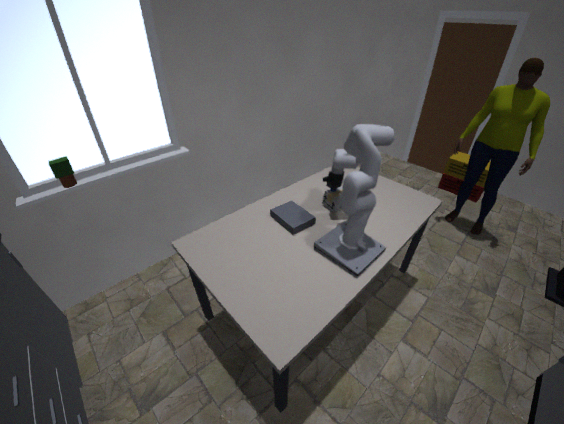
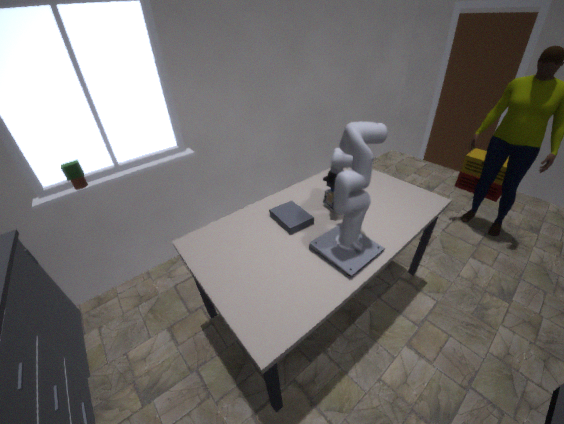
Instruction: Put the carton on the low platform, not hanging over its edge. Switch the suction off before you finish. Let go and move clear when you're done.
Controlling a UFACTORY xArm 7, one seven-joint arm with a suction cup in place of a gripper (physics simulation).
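Where they show: end effector, tool point: [image 1: 332, 191] [image 2: 333, 191]; arm's base, origin of the base link: [image 1: 350, 241] [image 2: 347, 242].
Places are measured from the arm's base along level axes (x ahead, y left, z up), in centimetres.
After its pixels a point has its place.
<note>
The carton [image 1: 330, 200] @(x 29.1, y -19.4, z 3.9 cm) [image 2: 328, 199] @(x 30.9, y -19.7, z 3.5 cm), small with a tan top and greyish patterned sides, is at the far side of the table, partly hidden behind the arm. My suction cup [image 1: 333, 189] @(x 32.6, y -25.8, z 6.1 cm) [image 2: 332, 190], below the black wrist part, is right at the carton's top. Whether it grips the carton is too small to tell. I cannot tell whether the carton's underside touches the table. The low platform [image 1: 292, 216] @(x 36.4, y 7.6, z 1.1 cm) [image 2: 291, 216] @(x 36.1, y 7.2, z 1.1 cm), a flat dark grey slab, lies on the table to the left of the carton, apart from it, with nothing on top.
The white arm stands on a grey base plate [image 1: 350, 250] @(x -3.9, y 5.8, z 0.0 cm) [image 2: 346, 251] @(x -4.0, y 5.8, z 0.0 cm) on the table [image 1: 260, 280] @(x 15.9, y 49.9, z -3.7 cm) [image 2: 255, 280] @(x 14.7, y 49.2, z -3.7 cm), to the right of the platform. A person [image 1: 515, 117] [image 2: 530, 112] stands beyond the table's right end, beside yellow and red crates [image 1: 457, 165] [image 2: 472, 162].
</note>
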